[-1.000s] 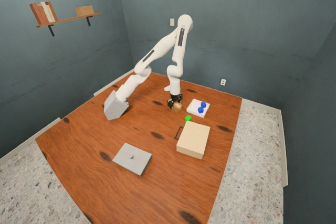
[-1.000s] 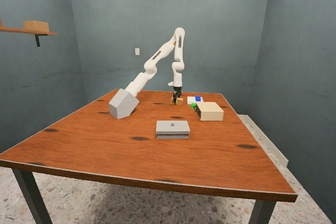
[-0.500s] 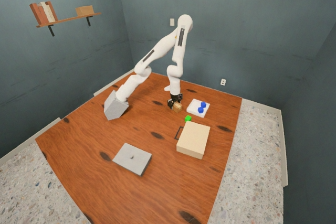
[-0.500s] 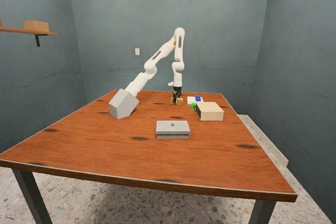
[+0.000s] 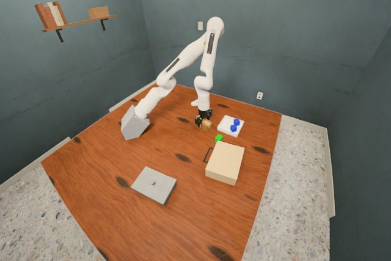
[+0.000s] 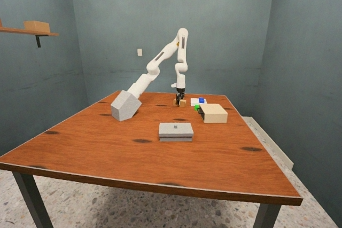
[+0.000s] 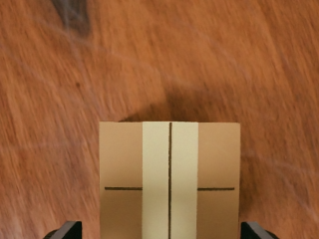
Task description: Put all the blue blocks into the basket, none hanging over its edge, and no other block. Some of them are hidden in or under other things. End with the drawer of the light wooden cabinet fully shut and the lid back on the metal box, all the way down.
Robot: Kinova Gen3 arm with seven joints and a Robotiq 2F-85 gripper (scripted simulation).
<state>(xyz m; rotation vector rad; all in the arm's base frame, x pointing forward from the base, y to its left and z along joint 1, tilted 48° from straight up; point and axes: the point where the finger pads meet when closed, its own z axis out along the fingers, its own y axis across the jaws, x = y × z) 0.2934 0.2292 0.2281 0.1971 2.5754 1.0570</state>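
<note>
My hand is 10 mm past the small box. Also, from my hand: white basket: 130 mm ahead, 130 mm to the left, 20 mm below; green block: 160 mm ahead, 20 mm to the right, 20 mm below; red block: 20 mm ahead, 20 mm below.
</note>
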